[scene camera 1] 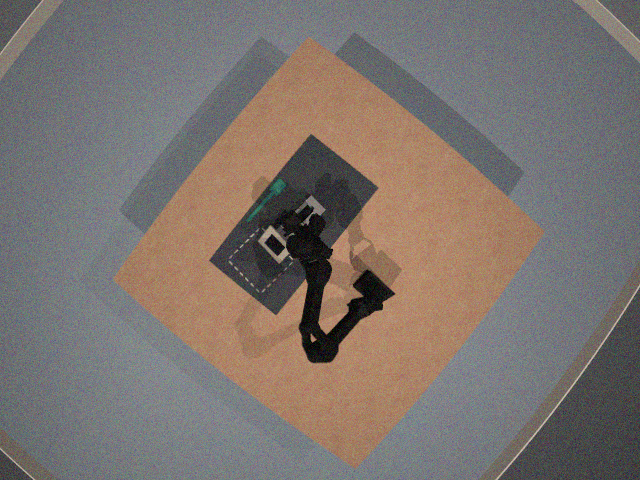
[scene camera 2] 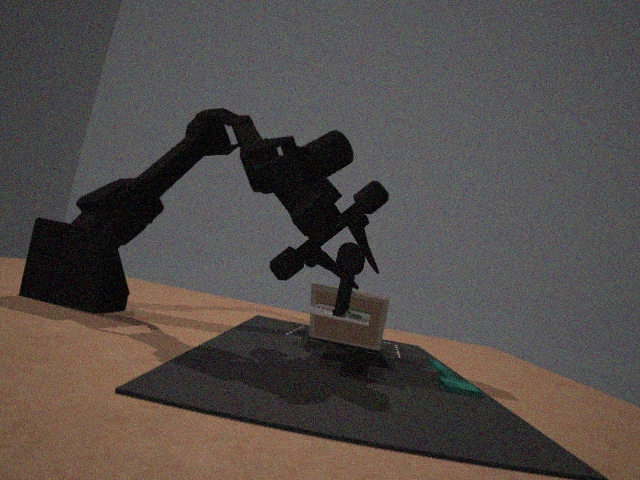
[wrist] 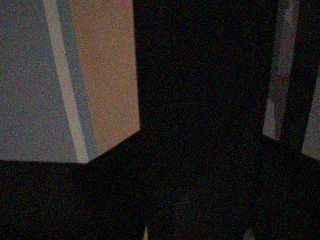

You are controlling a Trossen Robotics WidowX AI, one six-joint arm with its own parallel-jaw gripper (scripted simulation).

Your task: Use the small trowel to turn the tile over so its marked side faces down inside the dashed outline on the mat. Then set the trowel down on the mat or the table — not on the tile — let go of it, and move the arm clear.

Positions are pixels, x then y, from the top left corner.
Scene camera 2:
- my gripper: 368,281
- tile: 370,336
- teal trowel: 447,380
